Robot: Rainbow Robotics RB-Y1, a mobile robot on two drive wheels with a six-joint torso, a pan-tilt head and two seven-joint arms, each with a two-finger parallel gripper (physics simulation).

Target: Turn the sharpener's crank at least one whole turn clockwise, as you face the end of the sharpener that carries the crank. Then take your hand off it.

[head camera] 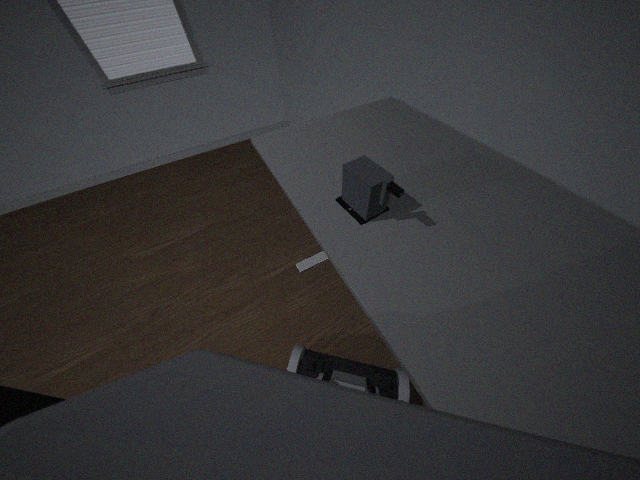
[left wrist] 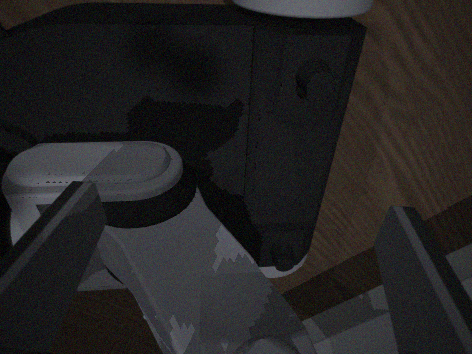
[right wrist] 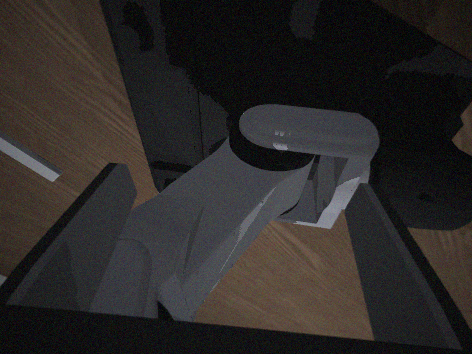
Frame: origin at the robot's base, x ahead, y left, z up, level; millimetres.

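Seen in the pictures: left gripper, fingertip midpoint: [left wrist: 238, 212]; right gripper, fingertip midpoint: [right wrist: 240, 187].
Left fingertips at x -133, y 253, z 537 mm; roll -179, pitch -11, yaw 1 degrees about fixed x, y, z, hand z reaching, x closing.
Note:
Offsets run from my left fingertips to a thing's top centre. "spot": to the spot under its first point. Level surfaces: height alone.
The grey, box-shaped sharpener @[spot: dx +466, dy -187, dz +503 mm] [head camera: 356, 188] stands upright on a thin black base on the pale table @[dz +413 mm] [head camera: 465, 268], right of centre in the head view. Its crank shows at its right side, with a black handle @[spot: dx +419, dy -278, dz +552 mm] [head camera: 395, 189] sticking out to the right; its shadow falls on the table. My left gripper [left wrist: 238, 212] is open, with nothing between its fingers. My right gripper [right wrist: 240, 187] is open and empty too. Both hang over the wooden floor and my own base and arm parts, away from the sharpener. The sharpener does not show in either wrist view.
The table's long edge runs diagonally beside the brown wooden floor @[dz -537 mm] [head camera: 155, 263]. A pale strip [head camera: 311, 261] [right wrist: 30, 159] lies low by that edge. Grey walls stand behind, with a blind-covered window [head camera: 134, 36] at upper left. Part of my own body covers the bottom of the head view.

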